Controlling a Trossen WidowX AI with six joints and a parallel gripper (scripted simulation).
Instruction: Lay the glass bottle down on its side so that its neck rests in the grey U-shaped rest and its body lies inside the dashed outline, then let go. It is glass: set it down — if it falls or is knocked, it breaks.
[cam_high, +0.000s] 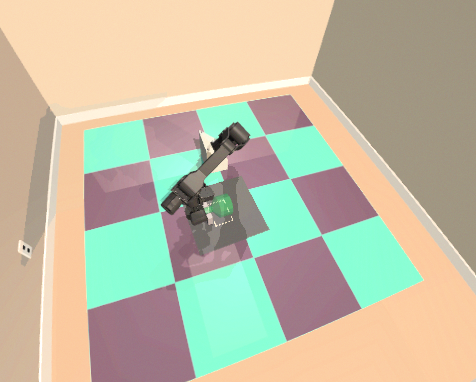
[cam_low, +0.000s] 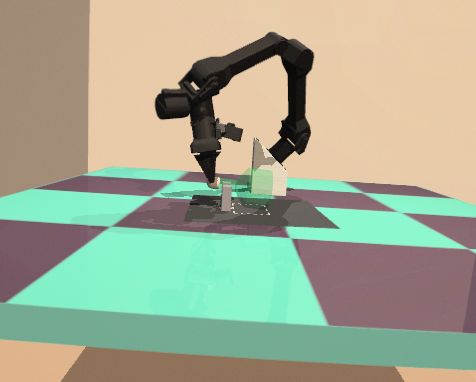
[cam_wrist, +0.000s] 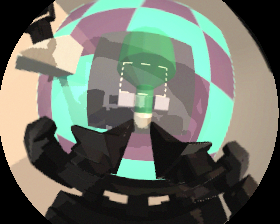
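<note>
Right now the green glass bottle is 5 cm to the left of my gripper tip and 1 cm below it. From my gripper tip the other things lie so: dark grey mat (11 cm to the left, 6 cm below).
</note>
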